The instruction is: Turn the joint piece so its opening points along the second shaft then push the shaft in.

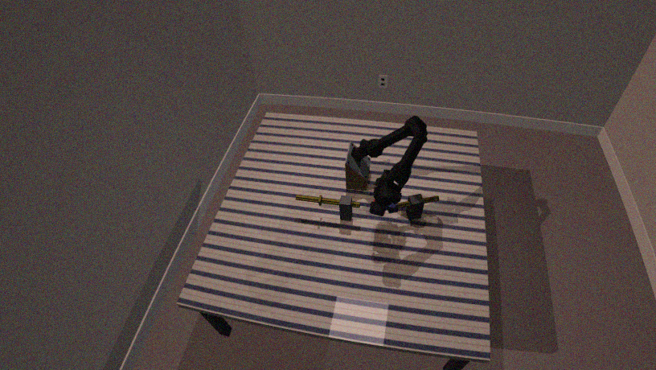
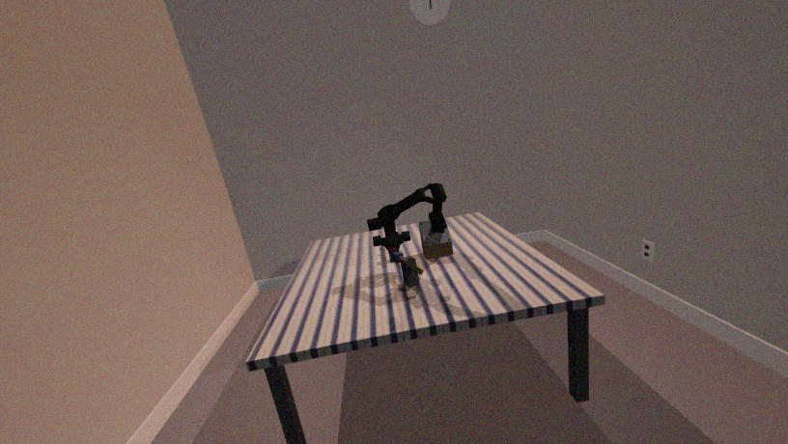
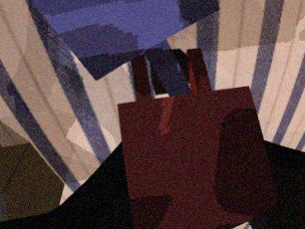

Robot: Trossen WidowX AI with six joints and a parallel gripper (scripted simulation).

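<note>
Right now my gripper tip is 3 cm below the red square joint piece and 2 cm to the right of it.
</note>
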